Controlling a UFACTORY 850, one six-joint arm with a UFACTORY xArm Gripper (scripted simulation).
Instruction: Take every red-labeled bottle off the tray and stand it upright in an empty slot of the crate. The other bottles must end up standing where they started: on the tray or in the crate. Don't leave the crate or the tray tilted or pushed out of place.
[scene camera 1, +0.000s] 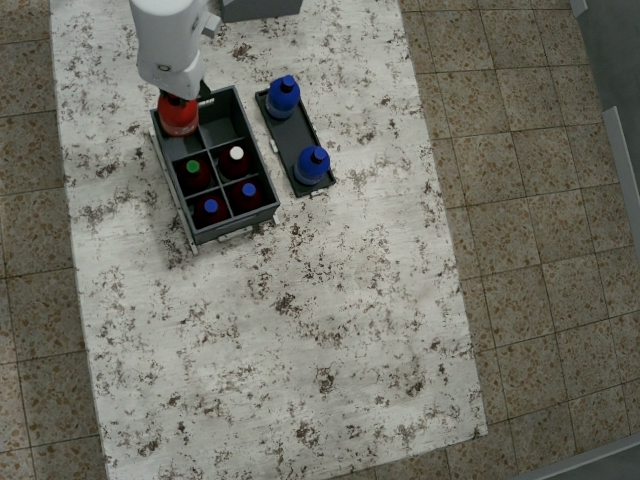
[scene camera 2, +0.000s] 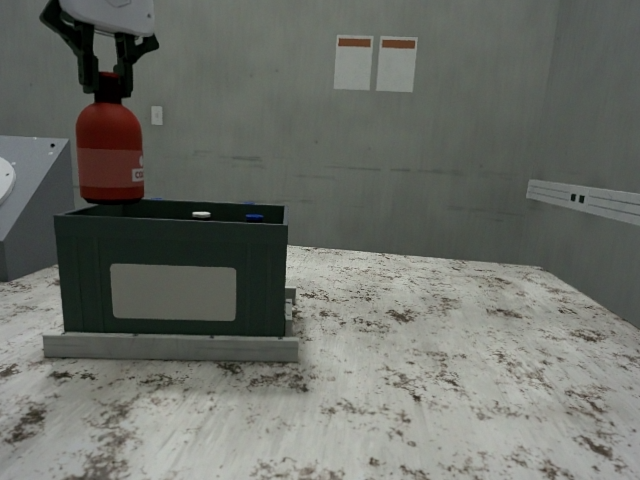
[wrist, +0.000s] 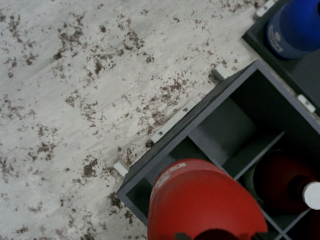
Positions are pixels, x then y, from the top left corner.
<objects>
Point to a red-labeled bottle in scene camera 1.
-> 177, 121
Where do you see a dark crate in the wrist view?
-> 260, 113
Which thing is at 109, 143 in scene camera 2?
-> A red-labeled bottle.
</objects>
